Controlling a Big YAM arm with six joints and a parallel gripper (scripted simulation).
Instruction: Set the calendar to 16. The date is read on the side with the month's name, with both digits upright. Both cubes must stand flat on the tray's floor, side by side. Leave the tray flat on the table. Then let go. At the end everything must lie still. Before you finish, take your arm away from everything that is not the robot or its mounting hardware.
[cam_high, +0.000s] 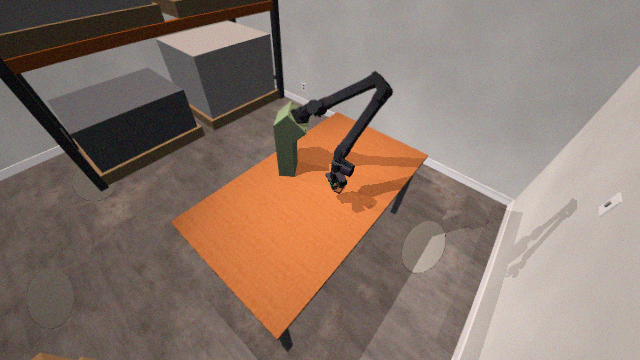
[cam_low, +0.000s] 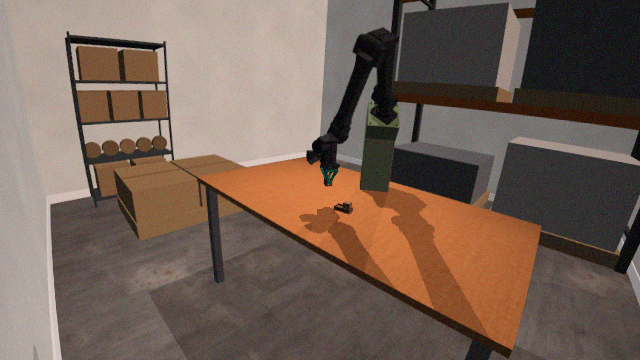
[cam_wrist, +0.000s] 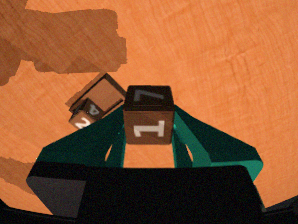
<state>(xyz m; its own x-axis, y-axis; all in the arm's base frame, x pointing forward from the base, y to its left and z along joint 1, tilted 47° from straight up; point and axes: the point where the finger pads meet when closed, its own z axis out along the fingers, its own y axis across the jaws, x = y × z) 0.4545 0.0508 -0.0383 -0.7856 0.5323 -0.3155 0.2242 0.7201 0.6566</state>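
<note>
Right now the dark calendar tray is 11 cm below my hand, 8 cm to the left of it and 4 cm behind it. Round my hand: brown calendar cube 1 cm below.
</note>
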